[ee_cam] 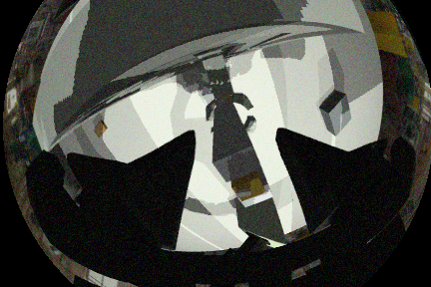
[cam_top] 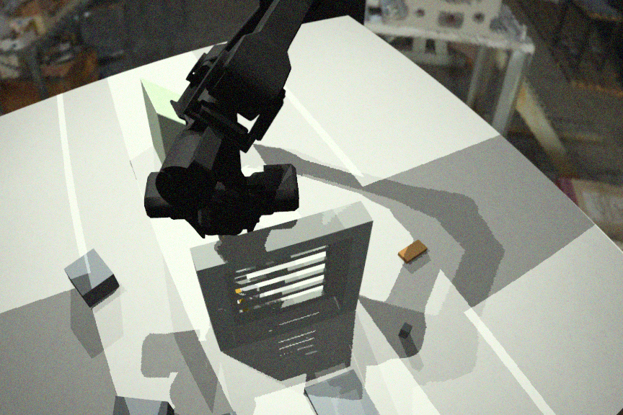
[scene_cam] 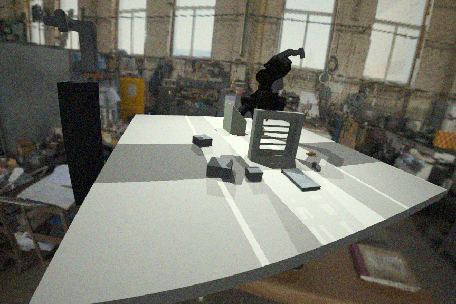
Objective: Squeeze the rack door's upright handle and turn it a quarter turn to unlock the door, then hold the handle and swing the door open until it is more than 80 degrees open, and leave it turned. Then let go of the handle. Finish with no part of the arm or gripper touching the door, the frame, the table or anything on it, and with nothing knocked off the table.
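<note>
Now: gripper tip 30 mm above the yellow upright handle and 10 mm to the right of it. Round my gripper tip: small dark cube (190 mm to the left, 190 mm ahead, 140 mm below); then grey box (220 mm to the right, 130 mm below, 120 mm behind); then dark slab (260 mm ahead, 150 mm below, 40 mm to the left).
</note>
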